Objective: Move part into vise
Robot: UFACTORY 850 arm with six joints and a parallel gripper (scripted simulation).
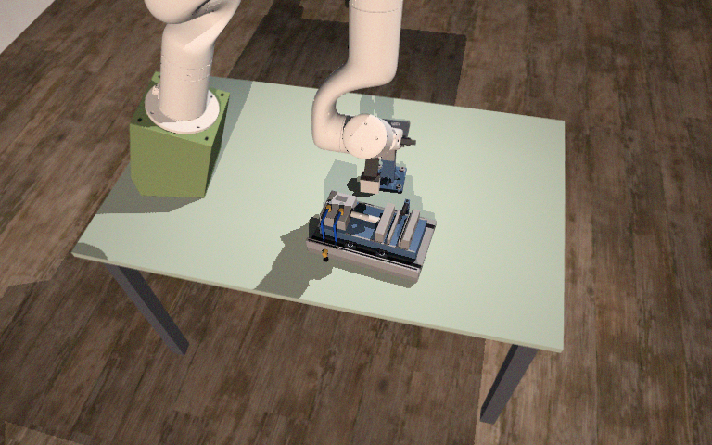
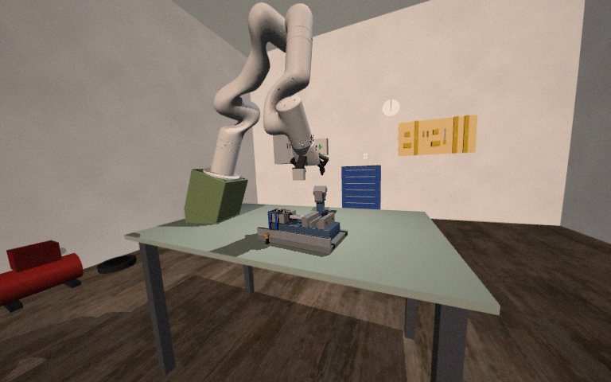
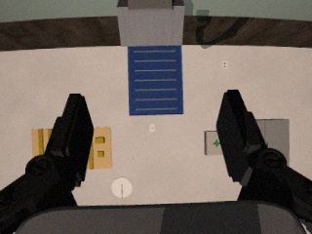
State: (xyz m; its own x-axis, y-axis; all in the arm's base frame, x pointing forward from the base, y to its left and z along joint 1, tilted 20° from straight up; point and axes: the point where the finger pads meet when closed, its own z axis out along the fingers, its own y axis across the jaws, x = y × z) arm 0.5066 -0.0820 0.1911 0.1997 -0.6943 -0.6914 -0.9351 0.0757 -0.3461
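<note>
The part lies 100 mm to the left of my hand, 100 mm below it and 10 mm ahead of it. Also, from my hand: white rod (180 mm below, 110 mm to the right, 30 mm behind); then moving jaw (180 mm below, 120 mm to the right, 20 mm ahead); then work stop (160 mm below, 80 mm to the right, 60 mm ahead).
</note>
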